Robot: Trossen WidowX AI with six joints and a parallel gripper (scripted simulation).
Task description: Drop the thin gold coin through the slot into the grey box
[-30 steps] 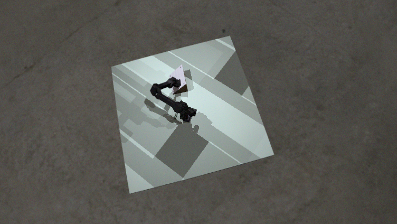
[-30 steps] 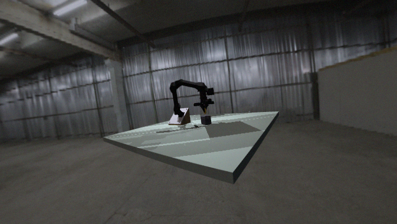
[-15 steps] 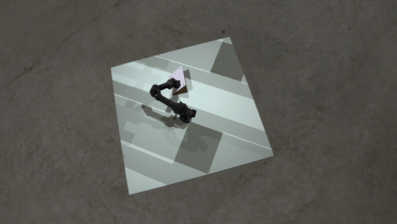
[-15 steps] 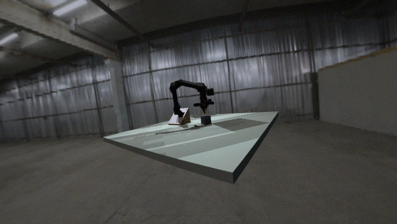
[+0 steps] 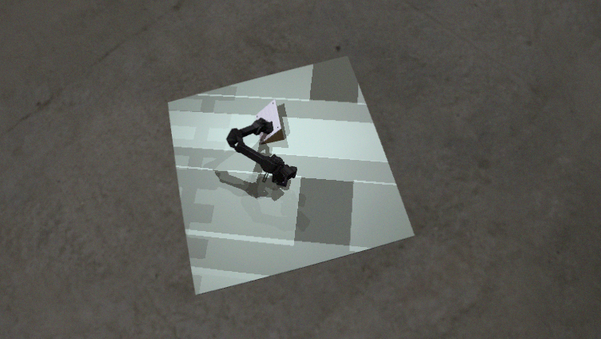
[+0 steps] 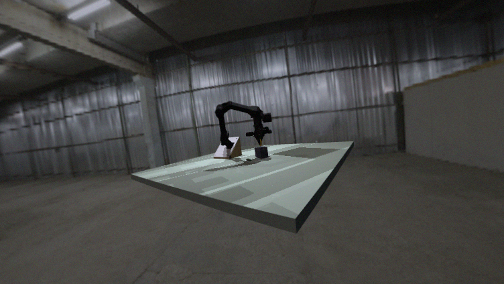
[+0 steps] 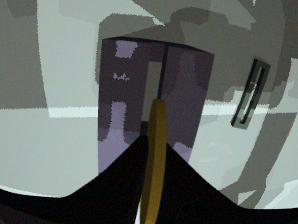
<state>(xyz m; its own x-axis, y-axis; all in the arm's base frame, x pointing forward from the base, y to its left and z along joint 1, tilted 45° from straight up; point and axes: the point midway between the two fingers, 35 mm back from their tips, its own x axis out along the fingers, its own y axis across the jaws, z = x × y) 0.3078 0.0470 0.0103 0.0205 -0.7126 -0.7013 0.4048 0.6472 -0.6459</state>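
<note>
My gripper tip is now 20 mm below the thin gold coin.
</note>
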